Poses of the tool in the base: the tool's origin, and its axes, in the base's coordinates. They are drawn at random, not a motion.
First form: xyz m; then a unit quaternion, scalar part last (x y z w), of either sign.
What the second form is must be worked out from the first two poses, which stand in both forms.
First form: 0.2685 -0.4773 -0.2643 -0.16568 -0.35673 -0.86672 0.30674
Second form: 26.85 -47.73 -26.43 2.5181 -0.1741 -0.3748 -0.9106
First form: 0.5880 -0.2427 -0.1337 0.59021 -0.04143 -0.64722 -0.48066
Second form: 58.80 -24.27 -13.37 2.1388 -0.6731 0.0472 0.7381
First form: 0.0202 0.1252 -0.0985 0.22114 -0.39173 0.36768 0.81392
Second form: 2.02 12.52 -9.85 1.2399 0.3806 -0.6743 0.6329
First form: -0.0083 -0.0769 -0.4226 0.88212 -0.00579 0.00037 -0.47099
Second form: -0.83 -7.69 -42.26 2.1608 -1.0000 0.0066 -0.0004
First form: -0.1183 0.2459 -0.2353 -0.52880 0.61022 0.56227 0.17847
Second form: -11.83 24.59 -23.53 2.7827 -0.5374 0.6202 0.5714
